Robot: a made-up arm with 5 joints.
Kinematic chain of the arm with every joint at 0, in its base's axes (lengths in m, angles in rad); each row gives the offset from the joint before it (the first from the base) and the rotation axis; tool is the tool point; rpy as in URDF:
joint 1: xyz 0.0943 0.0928 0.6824 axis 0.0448 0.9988 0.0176
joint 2: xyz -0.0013 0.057 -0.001 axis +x
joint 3: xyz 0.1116 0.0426 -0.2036 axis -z
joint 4: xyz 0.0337 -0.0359 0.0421 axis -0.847 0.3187 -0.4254
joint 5: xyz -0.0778 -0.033 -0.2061 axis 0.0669 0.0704 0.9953
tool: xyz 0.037 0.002 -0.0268 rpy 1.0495 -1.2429 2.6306
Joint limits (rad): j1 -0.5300..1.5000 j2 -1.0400..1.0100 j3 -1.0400..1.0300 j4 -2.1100..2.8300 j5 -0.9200..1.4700
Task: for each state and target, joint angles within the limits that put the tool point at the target. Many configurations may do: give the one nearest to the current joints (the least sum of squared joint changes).
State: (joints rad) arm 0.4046 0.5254 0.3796 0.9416 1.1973
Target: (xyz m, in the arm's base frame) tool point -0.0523 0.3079 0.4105
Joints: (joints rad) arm 0.3942 0.5836 0.3783 0.7008 1.1978
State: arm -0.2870 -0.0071 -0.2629 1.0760 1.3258
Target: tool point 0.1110 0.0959 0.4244
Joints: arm -0.2953 0.2521 -0.0027 1.4519 1.3595
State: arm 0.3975 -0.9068 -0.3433 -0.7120 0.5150
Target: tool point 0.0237 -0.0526 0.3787
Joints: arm 0.3853 -1.0400 -0.6420 -1.0133 0.6177
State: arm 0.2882 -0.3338 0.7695 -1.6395 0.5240
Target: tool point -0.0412 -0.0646 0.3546
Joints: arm 1.0236 -1.0339 0.6676 -0.9597 0.5044
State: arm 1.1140 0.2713 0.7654 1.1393 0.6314
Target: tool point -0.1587 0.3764 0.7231
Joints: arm 1.4175 0.5960 1.0300 0.7544 0.7245
